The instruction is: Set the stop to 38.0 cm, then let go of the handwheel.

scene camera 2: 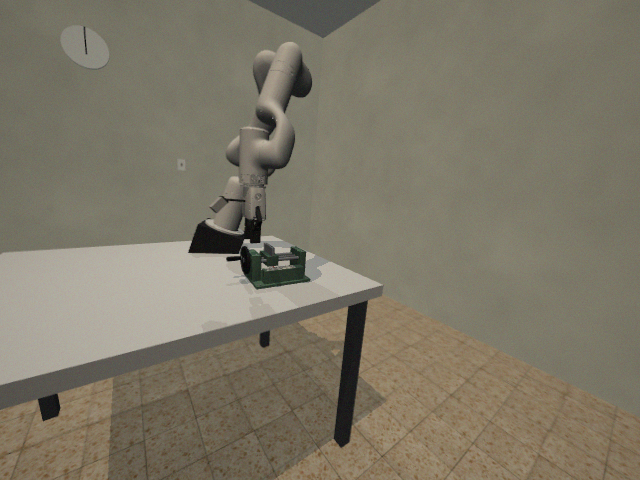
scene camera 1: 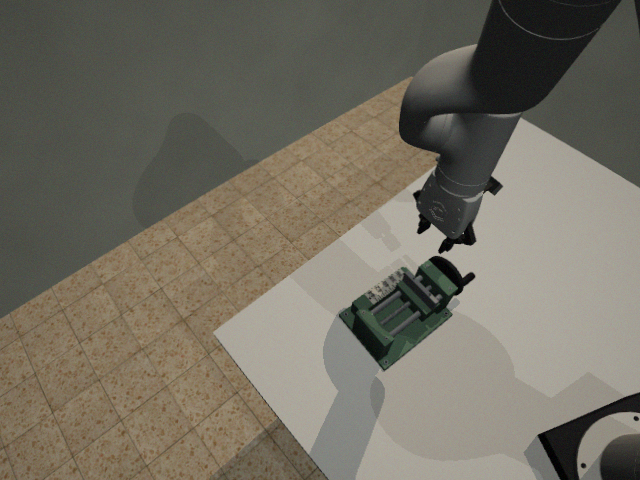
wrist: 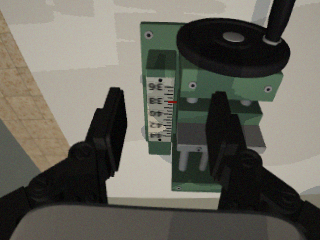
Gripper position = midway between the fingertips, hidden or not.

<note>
In view: my gripper [scene camera 1: 433, 239].
My gripper shows as well in scene camera 2 [scene camera 2: 252, 240] and in the wrist view [wrist: 166, 107].
</note>
